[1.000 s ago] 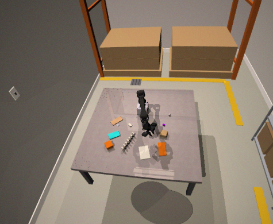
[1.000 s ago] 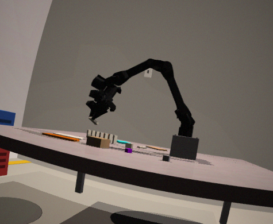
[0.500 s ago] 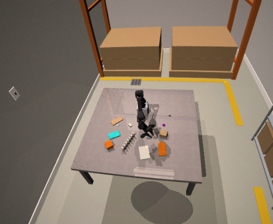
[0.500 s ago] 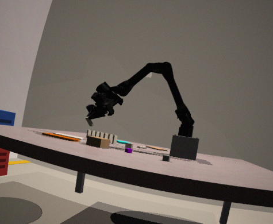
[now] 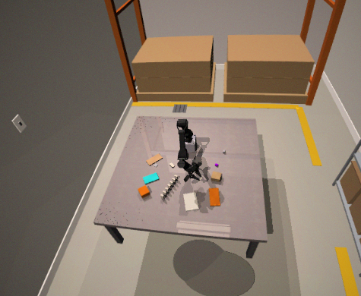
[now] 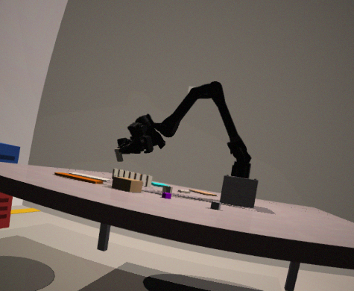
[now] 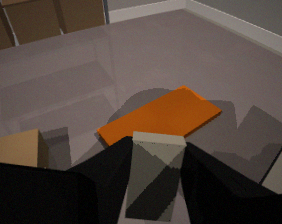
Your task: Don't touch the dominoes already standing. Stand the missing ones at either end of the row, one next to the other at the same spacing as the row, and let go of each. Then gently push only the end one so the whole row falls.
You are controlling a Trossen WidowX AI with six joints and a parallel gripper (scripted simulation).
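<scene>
Right now my gripper tip is 120 mm to the right of the orange slab, 120 mm above it and 70 mm short of it. The rest, counted from my gripper tip: brown box 120 mm behind, 100 mm to the left, 100 mm below; small purple piece 250 mm behind, 120 mm below, 80 mm to the left; cream sheet 140 mm ahead, 120 mm below, 60 mm to the right.
</scene>
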